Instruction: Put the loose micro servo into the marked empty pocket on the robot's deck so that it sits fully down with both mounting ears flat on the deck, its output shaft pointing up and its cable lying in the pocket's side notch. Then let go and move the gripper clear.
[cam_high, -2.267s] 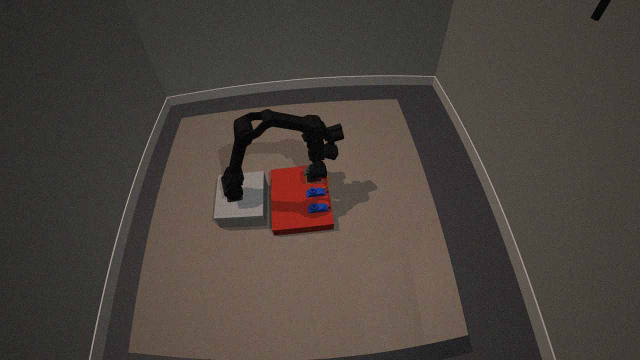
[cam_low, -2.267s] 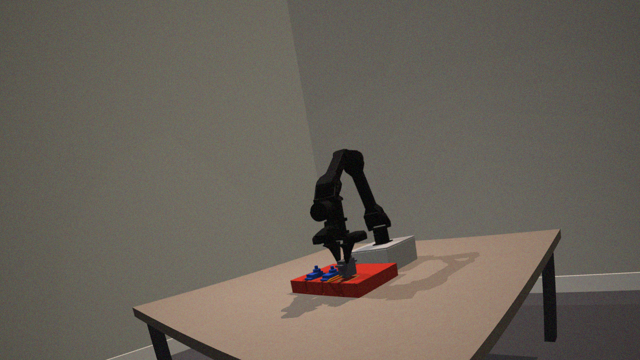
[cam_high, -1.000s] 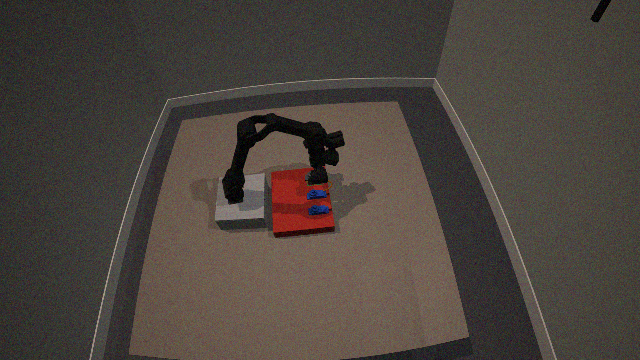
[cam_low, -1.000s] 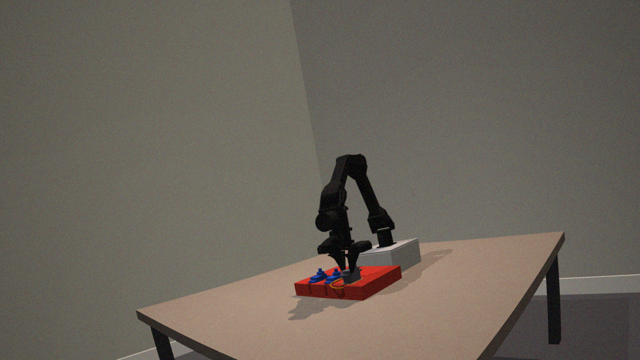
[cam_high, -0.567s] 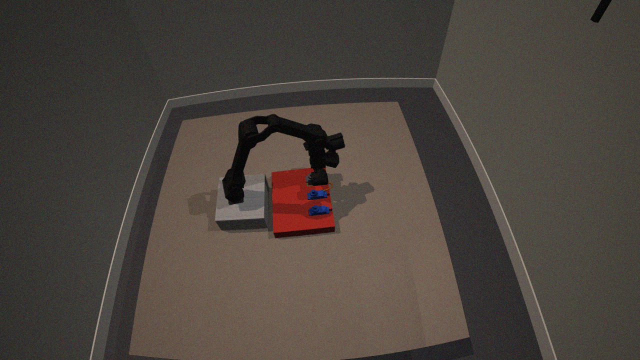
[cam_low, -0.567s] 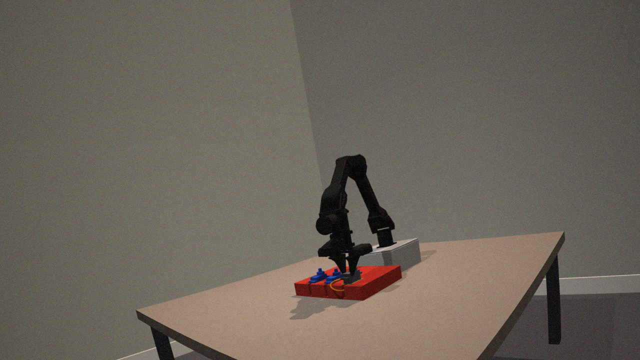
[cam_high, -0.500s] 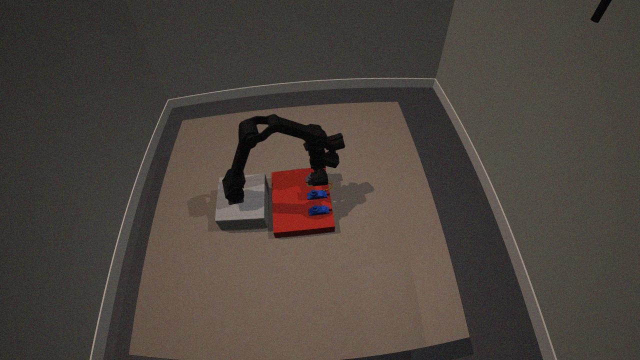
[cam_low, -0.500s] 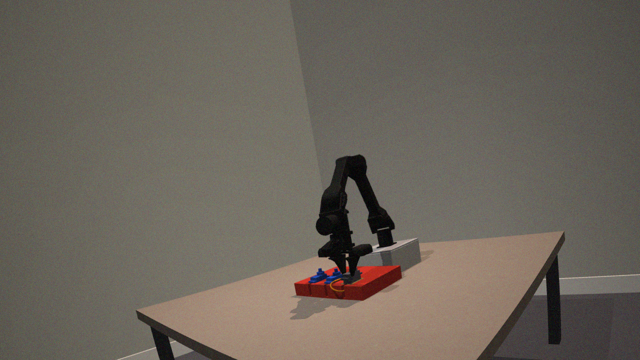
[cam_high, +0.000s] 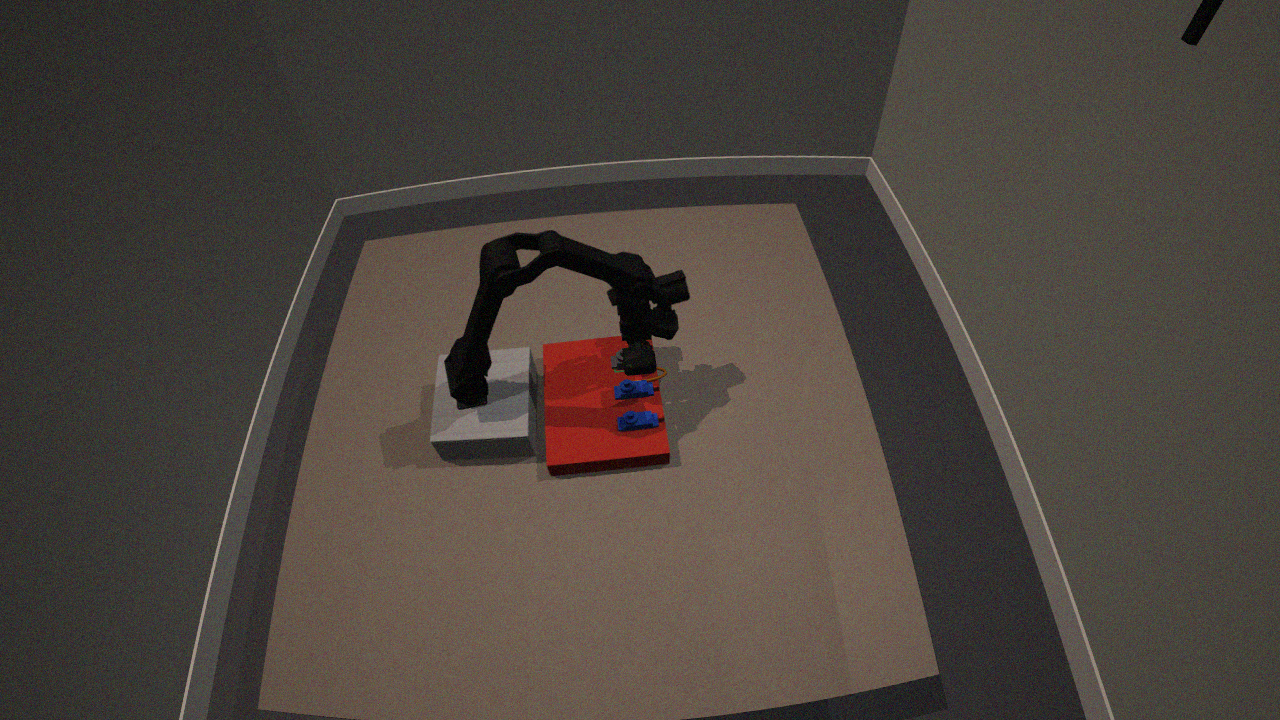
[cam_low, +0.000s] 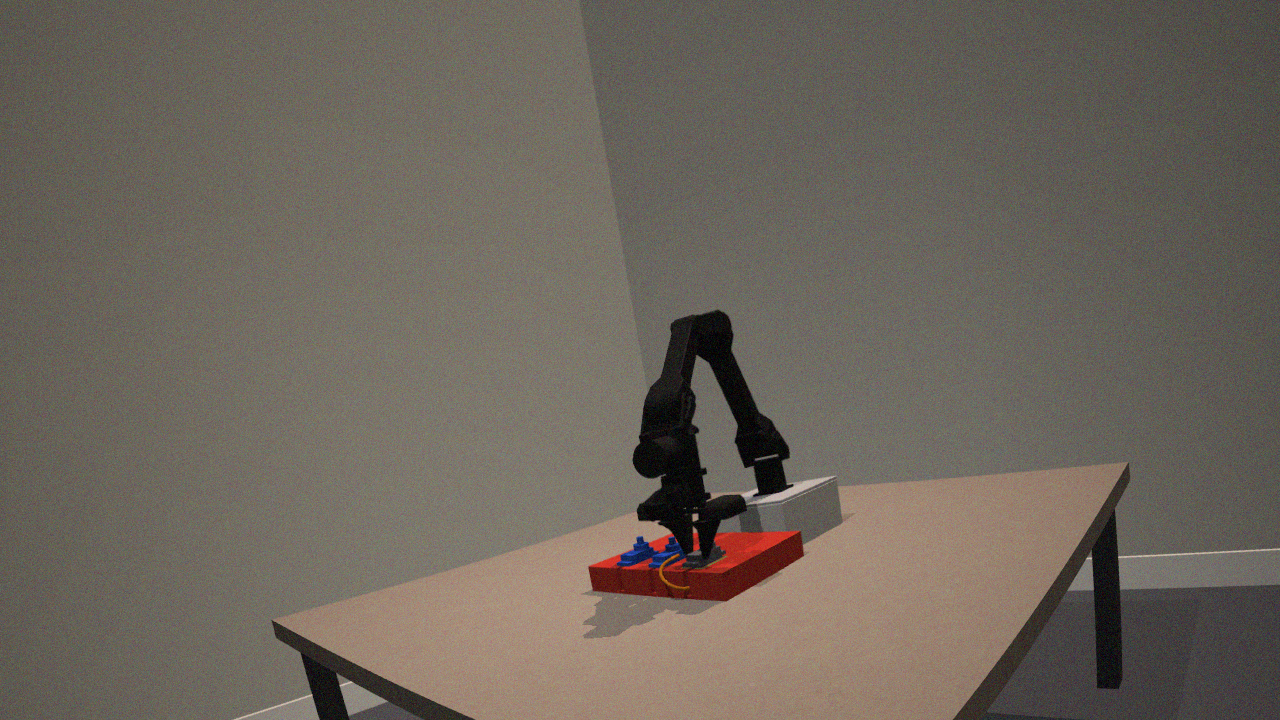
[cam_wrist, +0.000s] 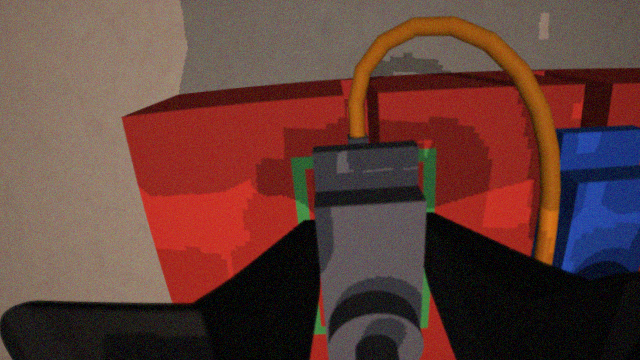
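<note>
My gripper tip is 13 cm past the red deck, 7 cm to the left of it and 3 cm above it.
</note>
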